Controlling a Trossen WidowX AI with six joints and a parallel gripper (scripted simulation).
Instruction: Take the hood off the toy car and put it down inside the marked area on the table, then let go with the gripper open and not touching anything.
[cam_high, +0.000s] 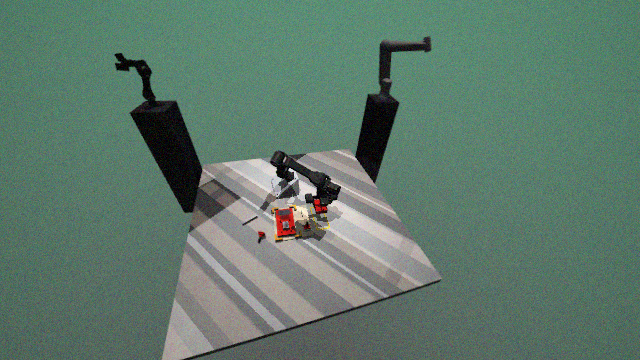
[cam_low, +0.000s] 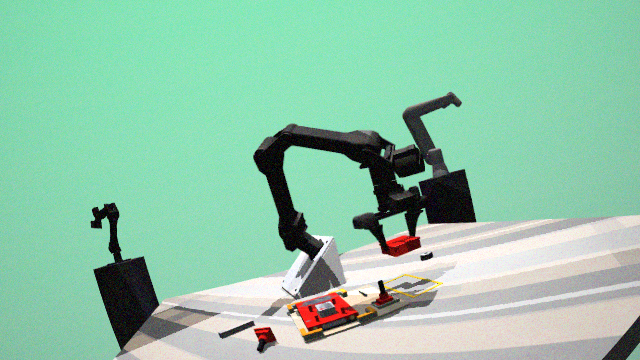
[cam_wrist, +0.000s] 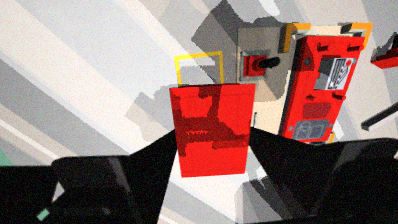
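Right now my gripper tip is 70 mm short of the black post, 90 mm to the left of it and 70 mm above it. From my gripper tip the other things lie so: red hood (10 mm above).
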